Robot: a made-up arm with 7 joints. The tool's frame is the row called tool. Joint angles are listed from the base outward.
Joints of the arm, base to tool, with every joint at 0 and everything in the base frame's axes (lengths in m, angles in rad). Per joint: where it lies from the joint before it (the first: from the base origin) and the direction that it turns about. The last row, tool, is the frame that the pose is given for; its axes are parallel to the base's.
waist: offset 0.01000 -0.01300 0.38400 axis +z
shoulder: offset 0.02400 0.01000 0.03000 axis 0 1 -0.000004
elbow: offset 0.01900 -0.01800 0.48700 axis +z
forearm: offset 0.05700 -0.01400 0.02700 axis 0 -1 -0.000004
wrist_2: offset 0.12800 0.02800 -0.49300 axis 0 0.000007 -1
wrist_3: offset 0.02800 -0.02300 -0.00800 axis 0 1 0.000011
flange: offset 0.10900 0.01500 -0.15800 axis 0 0.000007 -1
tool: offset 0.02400 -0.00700 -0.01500
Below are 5 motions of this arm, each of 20 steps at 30 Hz.
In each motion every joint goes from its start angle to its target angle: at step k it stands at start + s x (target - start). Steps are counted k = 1, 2, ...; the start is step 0. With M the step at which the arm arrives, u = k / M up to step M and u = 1 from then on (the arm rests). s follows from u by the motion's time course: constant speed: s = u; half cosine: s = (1 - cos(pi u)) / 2; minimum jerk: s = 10 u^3 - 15 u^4 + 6 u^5.
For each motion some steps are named. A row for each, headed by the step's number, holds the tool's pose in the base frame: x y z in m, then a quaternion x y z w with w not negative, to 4 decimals.
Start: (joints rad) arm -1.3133 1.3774 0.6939 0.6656 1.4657 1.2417 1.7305
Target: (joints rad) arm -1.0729 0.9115 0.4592 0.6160 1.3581 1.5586 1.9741
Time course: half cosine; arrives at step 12
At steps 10, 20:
10: 0.4425 -0.1169 0.1586 -0.0024 -0.8313 0.4684 0.2993
20: 0.4431 -0.1207 0.1675 0.0036 -0.8303 0.4732 0.2945

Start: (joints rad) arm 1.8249 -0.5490 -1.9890 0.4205 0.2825 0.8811 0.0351
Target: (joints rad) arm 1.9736 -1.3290 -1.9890 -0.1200 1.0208 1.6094 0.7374
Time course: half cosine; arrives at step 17
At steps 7, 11, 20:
7: 0.2295 0.1582 0.2739 0.3845 0.6478 -0.1917 0.6291
11: 0.0755 0.1963 0.4026 0.2946 0.8886 -0.1303 0.3265
20: 0.0110 0.1541 0.5172 0.1520 0.9840 -0.0263 0.0895

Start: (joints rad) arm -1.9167 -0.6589 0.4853 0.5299 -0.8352 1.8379 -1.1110
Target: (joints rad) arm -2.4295 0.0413 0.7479 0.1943 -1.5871 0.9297 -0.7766
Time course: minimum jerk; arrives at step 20
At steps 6, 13, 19, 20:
6: -0.0690 -0.3730 0.6036 0.1683 0.6207 -0.1137 0.7573
13: -0.1110 -0.3949 0.3336 0.1364 0.5454 0.1677 0.8098
19: -0.0761 -0.3433 0.2456 0.1178 0.4262 0.2636 0.8573
20: -0.0759 -0.3430 0.2452 0.1177 0.4255 0.2640 0.8576

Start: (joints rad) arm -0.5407 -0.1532 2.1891 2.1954 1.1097 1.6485 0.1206
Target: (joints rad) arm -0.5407 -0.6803 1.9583 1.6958 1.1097 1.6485 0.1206
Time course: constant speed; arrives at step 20
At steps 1, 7, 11, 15, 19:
1: -0.2695 0.5703 1.2254 0.4088 0.2370 0.7151 0.5151
7: -0.3136 0.6825 1.0537 0.3081 0.2514 0.6884 0.6066
11: -0.3194 0.7374 0.9340 0.2415 0.2542 0.6611 0.6633
15: -0.3075 0.7759 0.8157 0.1764 0.2517 0.6270 0.7158
19: -0.2797 0.7983 0.7031 0.1137 0.2437 0.5865 0.7640

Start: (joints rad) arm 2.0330 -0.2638 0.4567 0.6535 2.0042 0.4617 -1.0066
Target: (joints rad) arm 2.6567 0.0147 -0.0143 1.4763 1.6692 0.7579 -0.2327
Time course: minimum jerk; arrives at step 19
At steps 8, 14, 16, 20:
8: -0.5523 0.4172 0.7155 0.4951 0.3565 0.6145 0.5002
14: -0.6982 0.3994 0.9226 0.4670 0.5116 0.5815 0.4266
16: -0.7173 0.3896 0.9548 0.4572 0.5306 0.5809 0.4146
20: -0.7237 0.3856 0.9659 0.4536 0.5368 0.5810 0.4105

